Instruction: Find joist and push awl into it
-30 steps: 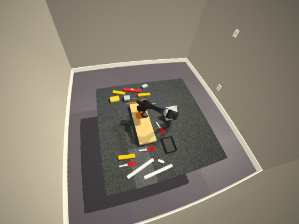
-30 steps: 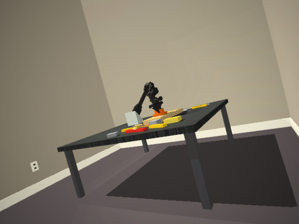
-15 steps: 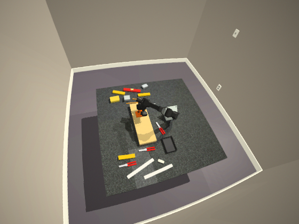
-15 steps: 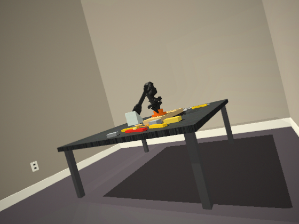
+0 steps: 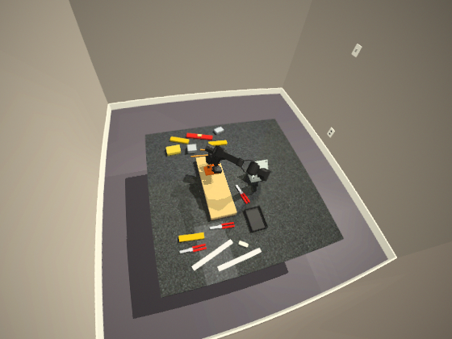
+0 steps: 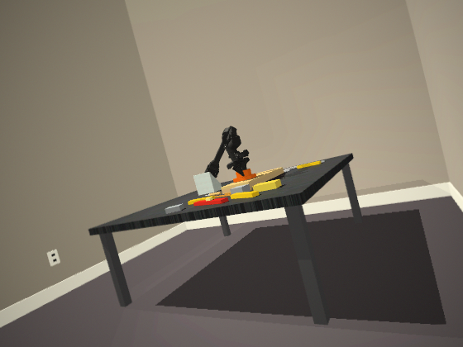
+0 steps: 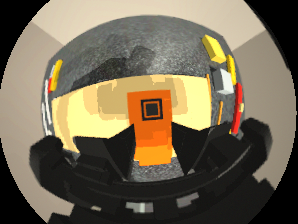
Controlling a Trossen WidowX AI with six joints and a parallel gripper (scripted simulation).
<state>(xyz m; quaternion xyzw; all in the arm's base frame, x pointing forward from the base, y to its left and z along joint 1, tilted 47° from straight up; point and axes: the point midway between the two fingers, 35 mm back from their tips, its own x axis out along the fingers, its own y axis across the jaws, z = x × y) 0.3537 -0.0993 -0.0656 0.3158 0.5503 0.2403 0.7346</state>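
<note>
Now: gripper tip 210 mm past the dark tray, 440 mm to the right of it and 50 mm above it. Also, from my gripper tip: awl 190 mm behind, 120 mm to the right, 60 mm below; then grey block 100 mm ahead, 270 mm to the right, 50 mm below; then orange stud finder 10 mm ahead, 20 mm above.
</note>
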